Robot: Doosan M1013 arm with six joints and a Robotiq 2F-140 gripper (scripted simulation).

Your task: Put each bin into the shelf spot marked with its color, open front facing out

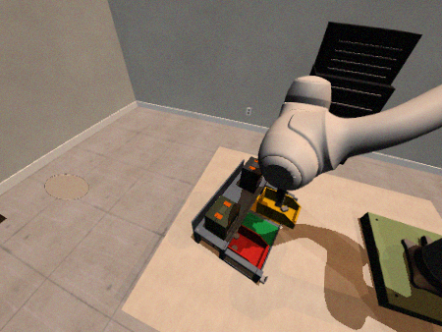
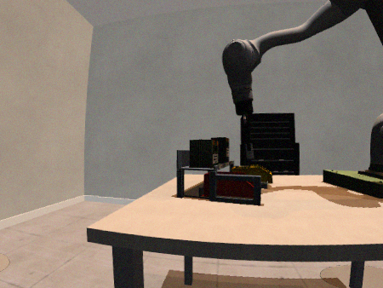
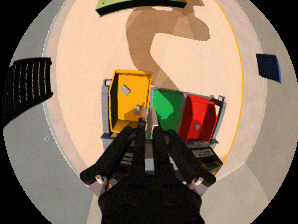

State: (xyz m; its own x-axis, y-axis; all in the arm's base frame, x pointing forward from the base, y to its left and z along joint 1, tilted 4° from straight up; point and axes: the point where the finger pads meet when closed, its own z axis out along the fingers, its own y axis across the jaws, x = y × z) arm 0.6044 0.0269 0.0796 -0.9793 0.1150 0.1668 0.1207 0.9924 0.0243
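The yellow bin is 110 mm below my hand, 50 mm to the right of it and 10 mm behind it. From my hand the other things lie so: dark box (130 mm ahead, 70 mm to the right); red bin (170 mm to the left, 120 mm below, 70 mm ahead).
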